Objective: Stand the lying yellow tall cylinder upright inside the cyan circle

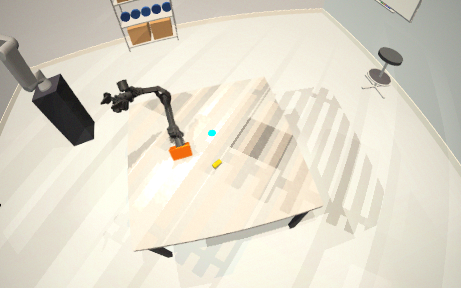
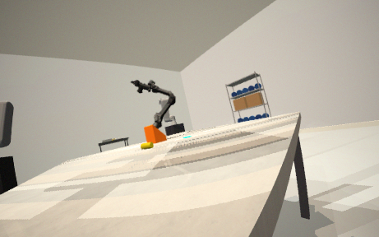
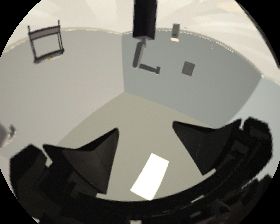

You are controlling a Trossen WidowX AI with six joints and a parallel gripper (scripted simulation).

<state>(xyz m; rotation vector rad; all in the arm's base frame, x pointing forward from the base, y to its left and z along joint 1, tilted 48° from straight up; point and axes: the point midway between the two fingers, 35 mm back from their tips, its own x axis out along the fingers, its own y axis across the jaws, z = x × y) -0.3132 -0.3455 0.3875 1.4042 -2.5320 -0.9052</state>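
My gripper tip is 63 cm above the yellow cylinder, 53 cm short of it and 21 cm to the left of it. Also, from my gripper tip: cyan circle 64 cm below, 58 cm ahead, 7 cm to the left.
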